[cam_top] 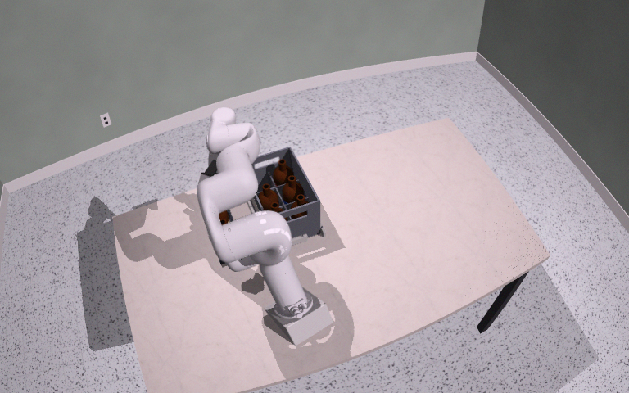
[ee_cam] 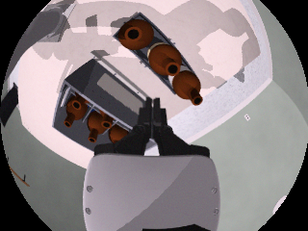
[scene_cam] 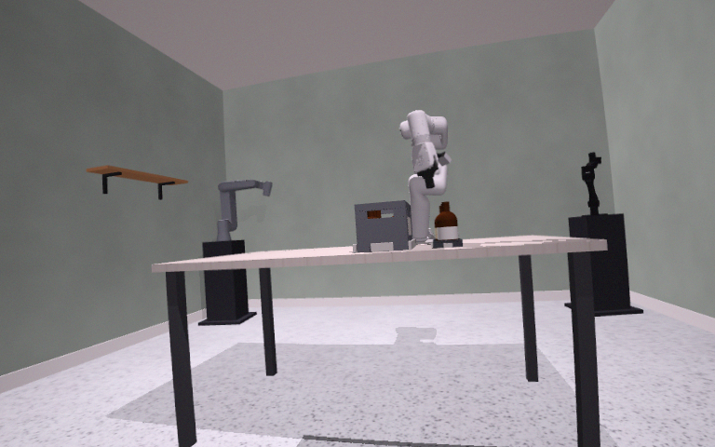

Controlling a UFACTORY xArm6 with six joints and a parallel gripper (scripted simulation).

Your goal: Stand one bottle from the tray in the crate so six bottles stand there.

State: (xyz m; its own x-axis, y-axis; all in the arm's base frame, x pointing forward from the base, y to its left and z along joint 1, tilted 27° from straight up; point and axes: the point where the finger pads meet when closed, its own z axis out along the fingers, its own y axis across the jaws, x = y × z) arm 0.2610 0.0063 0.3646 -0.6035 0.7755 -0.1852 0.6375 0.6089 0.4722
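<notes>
The tray lies 10 mm ahead of my hand, 40 mm to the left of it and 230 mm below it. From my hand the other things lie so: grey crate 20 mm behind, 180 mm to the right, 160 mm below.
</notes>
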